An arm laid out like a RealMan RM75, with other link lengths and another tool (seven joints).
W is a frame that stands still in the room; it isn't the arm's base.
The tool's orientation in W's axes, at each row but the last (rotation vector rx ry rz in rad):
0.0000 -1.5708 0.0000
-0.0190 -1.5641 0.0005
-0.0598 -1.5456 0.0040
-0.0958 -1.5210 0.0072
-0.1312 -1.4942 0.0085
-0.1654 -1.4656 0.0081
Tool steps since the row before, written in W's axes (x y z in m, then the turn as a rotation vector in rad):
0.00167 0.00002 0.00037 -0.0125 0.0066 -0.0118
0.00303 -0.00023 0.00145 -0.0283 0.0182 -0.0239
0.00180 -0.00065 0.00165 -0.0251 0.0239 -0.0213
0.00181 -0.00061 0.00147 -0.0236 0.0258 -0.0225
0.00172 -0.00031 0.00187 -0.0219 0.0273 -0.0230
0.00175 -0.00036 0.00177 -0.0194 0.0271 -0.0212
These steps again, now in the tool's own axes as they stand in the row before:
0.00037 0.00002 -0.00167 -0.0118 0.0066 0.0125
0.00147 -0.00021 -0.00302 -0.0239 0.0182 0.0284
0.00167 -0.00065 -0.00178 -0.0210 0.0239 0.0254
0.00152 -0.00061 -0.00177 -0.0220 0.0259 0.0240
0.00196 -0.00035 -0.00160 -0.0222 0.0276 0.0224
0.00190 -0.00040 -0.00160 -0.0202 0.0274 0.0201

